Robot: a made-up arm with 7 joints.
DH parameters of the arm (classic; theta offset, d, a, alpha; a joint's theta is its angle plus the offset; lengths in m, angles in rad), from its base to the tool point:
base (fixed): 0 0 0 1.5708
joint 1: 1.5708 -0.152 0 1.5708
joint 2: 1.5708 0 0 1.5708
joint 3: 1.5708 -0.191 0 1.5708
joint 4: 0 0 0 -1.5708
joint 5: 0 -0.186 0 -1.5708
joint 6: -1.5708 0 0 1.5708
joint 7: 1.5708 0 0 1.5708
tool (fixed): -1.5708 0 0 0
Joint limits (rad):
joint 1: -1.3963..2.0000
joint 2: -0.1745..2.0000
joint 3: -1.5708..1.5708
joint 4: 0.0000..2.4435
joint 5: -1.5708..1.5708
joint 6: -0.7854..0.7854
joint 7: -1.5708..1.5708
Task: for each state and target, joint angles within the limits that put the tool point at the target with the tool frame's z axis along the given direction. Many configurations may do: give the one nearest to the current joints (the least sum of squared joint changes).
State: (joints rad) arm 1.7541 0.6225 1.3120 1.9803 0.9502 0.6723 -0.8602
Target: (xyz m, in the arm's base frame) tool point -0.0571 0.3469 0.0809 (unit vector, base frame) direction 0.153 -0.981 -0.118
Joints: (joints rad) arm 1.8081 0.9003 1.0194 1.9047 0.9037 0.7072 -0.9946
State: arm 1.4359 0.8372 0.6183 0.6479 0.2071 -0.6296 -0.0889
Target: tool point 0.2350 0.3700 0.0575 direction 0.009 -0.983 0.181
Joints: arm 1.4314 0.3249 0.9844 1.0561 0.5268 -0.4616 -0.5837
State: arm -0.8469 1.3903 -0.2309 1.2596 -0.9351 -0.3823 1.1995
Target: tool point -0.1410 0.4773 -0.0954 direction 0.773 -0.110 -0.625
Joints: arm -1.3963 1.2476 -0.5651 0.4581 -0.5150 -0.4736 1.4154
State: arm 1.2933 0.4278 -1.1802 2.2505 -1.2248 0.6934 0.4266
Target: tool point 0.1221 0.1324 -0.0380 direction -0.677 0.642 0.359
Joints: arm 1.1245 1.0266 -1.4164 2.4415 -0.8875 0.3424 0.6626
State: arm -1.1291 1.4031 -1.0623 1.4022 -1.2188 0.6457 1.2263
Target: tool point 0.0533 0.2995 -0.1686 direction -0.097 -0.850 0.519
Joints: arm -0.6854 1.6086 -0.6048 1.8277 -1.2419 0.6401 1.1698
